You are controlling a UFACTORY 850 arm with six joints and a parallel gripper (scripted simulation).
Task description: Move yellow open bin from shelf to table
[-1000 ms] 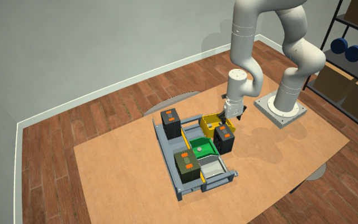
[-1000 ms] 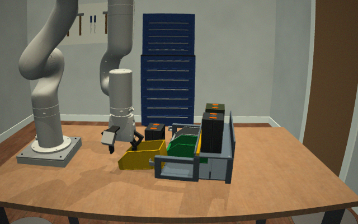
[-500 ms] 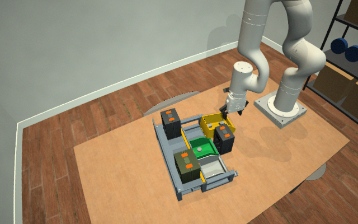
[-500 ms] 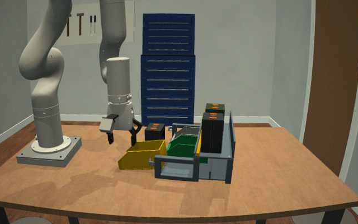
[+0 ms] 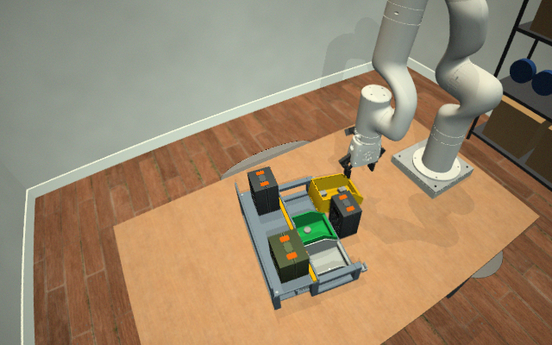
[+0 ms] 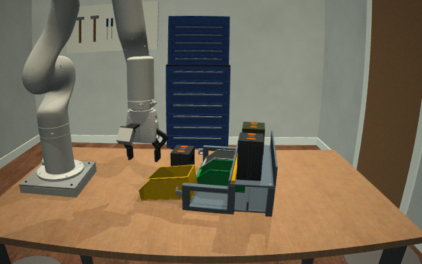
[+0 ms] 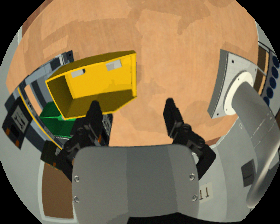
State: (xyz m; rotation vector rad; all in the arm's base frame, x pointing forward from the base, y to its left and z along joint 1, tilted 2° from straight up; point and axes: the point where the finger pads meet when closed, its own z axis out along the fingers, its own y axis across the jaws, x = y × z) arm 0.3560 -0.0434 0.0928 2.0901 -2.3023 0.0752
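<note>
Right now my hand is 8 cm short of the yellow bin, 1 cm to the left of it and 8 cm above it. The rest, counted from my hand: grey bin: 26 cm ahead, 20 cm to the left, 9 cm below; olive box: 36 cm ahead, 19 cm to the left, 2 cm above; green bin: 25 cm ahead, 9 cm to the left, 9 cm below.
</note>
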